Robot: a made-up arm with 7 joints. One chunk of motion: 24 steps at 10 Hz.
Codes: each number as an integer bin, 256 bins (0 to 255) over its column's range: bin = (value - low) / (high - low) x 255, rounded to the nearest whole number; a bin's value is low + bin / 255 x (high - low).
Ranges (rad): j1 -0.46..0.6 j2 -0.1..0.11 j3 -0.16..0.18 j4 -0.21..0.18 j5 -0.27..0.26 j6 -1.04..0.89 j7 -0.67..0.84
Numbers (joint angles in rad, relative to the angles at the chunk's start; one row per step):
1: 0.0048 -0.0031 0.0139 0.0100 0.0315 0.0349 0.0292
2: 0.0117 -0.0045 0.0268 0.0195 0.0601 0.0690 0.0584
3: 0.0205 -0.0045 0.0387 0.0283 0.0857 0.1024 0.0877
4: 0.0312 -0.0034 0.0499 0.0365 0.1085 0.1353 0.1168
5: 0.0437 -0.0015 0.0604 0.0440 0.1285 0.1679 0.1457
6: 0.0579 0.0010 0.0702 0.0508 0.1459 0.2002 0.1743
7: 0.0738 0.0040 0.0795 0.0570 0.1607 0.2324 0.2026
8: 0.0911 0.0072 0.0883 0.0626 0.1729 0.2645 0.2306
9: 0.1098 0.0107 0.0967 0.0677 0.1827 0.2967 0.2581
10: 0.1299 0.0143 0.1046 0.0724 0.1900 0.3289 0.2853
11: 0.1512 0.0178 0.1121 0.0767 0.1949 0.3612 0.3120
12: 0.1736 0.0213 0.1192 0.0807 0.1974 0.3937 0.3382
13: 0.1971 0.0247 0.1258 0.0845 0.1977 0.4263 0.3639
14: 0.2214 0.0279 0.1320 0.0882 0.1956 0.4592 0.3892
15: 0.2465 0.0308 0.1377 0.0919 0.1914 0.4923 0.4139
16: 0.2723 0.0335 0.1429 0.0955 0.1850 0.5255 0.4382
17: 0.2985 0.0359 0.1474 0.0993 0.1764 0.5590 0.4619
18: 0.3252 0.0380 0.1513 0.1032 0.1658 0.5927 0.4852
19: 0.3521 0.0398 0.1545 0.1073 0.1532 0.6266 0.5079
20: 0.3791 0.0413 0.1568 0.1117 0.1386 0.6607 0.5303
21: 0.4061 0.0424 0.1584 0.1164 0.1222 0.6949 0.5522
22: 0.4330 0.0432 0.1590 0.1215 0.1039 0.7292 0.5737
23: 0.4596 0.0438 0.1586 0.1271 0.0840 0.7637 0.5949
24: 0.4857 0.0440 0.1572 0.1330 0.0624 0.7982 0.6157
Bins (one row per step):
1: 112 118 130 144 145 142 118
2: 113 116 140 150 159 147 123
3: 116 116 149 156 171 151 128
4: 118 117 157 161 182 155 133
5: 121 120 165 166 192 160 138
6: 125 123 173 171 200 164 143
7: 128 126 180 175 207 168 147
8: 133 130 186 178 213 172 152
9: 137 134 193 182 218 177 157
10: 142 139 198 185 221 181 161
11: 147 143 204 187 224 185 166
12: 152 147 209 190 225 189 170
13: 158 151 214 193 225 194 175
14: 164 155 219 195 224 198 179
15: 170 159 223 197 222 202 183
16: 176 162 227 200 219 207 187
17: 182 165 231 202 215 211 191
18: 189 168 233 205 210 216 195
19: 195 170 236 207 204 220 199
20: 202 172 238 210 197 225 203
21: 208 173 239 213 189 229 206
22: 215 174 239 217 180 234 210
23: 221 175 239 220 170 238 214
24: 228 175 238 224 160 243 217

